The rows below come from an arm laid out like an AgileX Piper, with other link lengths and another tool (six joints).
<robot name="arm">
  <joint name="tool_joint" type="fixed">
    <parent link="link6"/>
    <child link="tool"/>
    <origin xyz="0.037 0.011 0.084" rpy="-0.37 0 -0.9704"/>
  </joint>
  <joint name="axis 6" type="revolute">
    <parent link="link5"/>
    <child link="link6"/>
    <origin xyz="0 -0.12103 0" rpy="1.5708 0 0"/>
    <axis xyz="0 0 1"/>
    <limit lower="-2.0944" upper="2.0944"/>
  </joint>
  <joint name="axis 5" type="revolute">
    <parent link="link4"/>
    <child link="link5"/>
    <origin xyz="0 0 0" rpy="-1.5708 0 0"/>
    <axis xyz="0 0 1"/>
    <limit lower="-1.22" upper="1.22"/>
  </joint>
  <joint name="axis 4" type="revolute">
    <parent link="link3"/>
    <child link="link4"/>
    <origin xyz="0.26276 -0.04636 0" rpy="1.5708 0 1.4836"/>
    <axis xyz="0 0 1"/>
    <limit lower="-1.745" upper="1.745"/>
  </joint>
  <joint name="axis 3" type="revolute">
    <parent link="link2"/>
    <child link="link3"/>
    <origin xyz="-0.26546 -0.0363 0"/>
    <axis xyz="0 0 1"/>
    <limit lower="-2.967" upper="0"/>
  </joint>
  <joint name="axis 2" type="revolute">
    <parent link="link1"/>
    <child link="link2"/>
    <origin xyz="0 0 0" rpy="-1.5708 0 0"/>
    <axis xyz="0 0 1"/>
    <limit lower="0" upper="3.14"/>
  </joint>
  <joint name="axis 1" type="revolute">
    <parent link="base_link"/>
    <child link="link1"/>
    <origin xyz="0 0 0.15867"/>
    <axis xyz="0 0 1"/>
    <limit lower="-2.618" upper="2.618"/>
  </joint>
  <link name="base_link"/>
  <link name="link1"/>
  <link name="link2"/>
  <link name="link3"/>
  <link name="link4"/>
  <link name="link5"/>
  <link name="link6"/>
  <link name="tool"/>
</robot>
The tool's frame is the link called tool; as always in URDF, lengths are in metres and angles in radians.
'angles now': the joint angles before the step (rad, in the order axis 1, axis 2, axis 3, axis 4, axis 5, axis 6). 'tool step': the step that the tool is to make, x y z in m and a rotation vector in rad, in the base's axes. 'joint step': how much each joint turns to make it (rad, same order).
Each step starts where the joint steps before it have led.
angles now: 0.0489 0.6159 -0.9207 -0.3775 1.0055 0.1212
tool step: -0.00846 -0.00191 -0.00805 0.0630 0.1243 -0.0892
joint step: 0.0001 0.0729 -0.0654 -0.0016 0.1458 0.0670
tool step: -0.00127 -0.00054 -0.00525 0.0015 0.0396 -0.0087
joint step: -0.0002 0.0188 -0.0029 0.0002 0.0253 -0.0002
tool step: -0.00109 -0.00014 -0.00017 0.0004 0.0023 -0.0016
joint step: 0.0002 -0.0020 0.0000 -0.0002 0.0046 0.0002
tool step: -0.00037 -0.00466 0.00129 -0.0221 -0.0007 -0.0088
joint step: -0.0001 0.0000 0.0001 -0.0237 0.0003 -0.0001
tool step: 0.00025 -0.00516 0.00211 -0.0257 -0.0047 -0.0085
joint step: 0.0001 0.0000 -0.0001 -0.0273 -0.0036 0.0001
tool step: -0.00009 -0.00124 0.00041 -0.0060 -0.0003 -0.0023
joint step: -0.0001 0.0000 0.0000 -0.0064 -0.0001 -0.0001
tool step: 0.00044 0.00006 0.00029 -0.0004 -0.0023 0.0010
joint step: 0.0001 0.0000 0.0000 -0.0002 -0.0025 0.0001
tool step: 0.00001 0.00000 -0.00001 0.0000 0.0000 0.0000
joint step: 0.0000 0.0000 0.0000 0.0000 -0.0001 0.0000
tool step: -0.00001 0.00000 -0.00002 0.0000 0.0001 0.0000
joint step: 0.0000 0.0000 0.0000 0.0000 0.0001 0.0000
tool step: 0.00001 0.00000 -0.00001 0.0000 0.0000 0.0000
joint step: 0.0000 0.0000 0.0000 0.0000 -0.0001 0.0000
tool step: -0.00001 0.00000 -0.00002 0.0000 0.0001 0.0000
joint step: 0.0000 0.0000 0.0000 0.0000 0.0001 0.0000
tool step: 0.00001 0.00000 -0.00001 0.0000 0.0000 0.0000
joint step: 0.0000 0.0000 0.0000 0.0000 -0.0001 0.0000
